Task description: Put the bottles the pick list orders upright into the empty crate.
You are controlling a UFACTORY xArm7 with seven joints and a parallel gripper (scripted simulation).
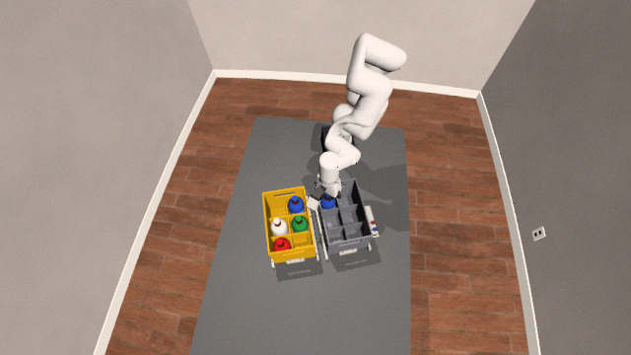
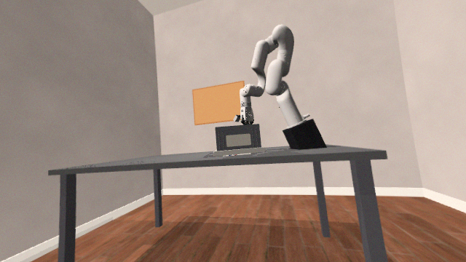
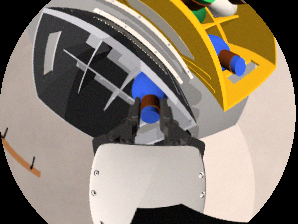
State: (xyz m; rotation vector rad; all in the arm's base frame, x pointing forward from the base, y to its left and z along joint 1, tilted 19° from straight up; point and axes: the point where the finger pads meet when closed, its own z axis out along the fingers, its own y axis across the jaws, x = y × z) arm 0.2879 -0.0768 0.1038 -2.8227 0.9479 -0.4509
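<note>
Now: the red-label bottle 200 mm ahead of my hand, 200 mm to the right of it and 70 mm below it. Also, from my hand: grey crate (80 mm ahead, 60 mm to the left, 80 mm below); then yellow crate (110 mm ahead, 170 mm to the right, 80 mm below); then green bottle (100 mm ahead, 130 mm to the right, 70 mm below).
</note>
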